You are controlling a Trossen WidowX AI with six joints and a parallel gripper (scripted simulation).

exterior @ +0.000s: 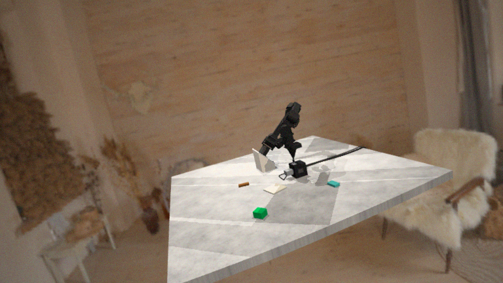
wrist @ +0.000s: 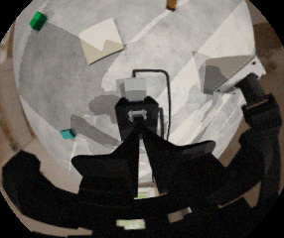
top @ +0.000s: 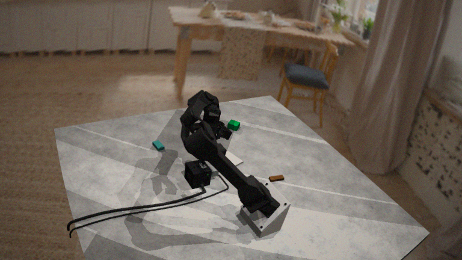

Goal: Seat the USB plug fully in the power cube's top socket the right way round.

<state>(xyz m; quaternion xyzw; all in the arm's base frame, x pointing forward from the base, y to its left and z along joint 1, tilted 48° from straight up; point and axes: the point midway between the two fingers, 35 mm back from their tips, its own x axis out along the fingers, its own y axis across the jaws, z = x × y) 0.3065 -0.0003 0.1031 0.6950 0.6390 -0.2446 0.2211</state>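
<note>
My gripper tip is now 2 cm above the dark USB plug. Also, from my gripper tip: brown block 13 cm behind, 29 cm to the right, 11 cm below; teal block 27 cm ahead, 6 cm to the left, 11 cm below; white card 7 cm ahead, 18 cm to the right, 11 cm below.
</note>
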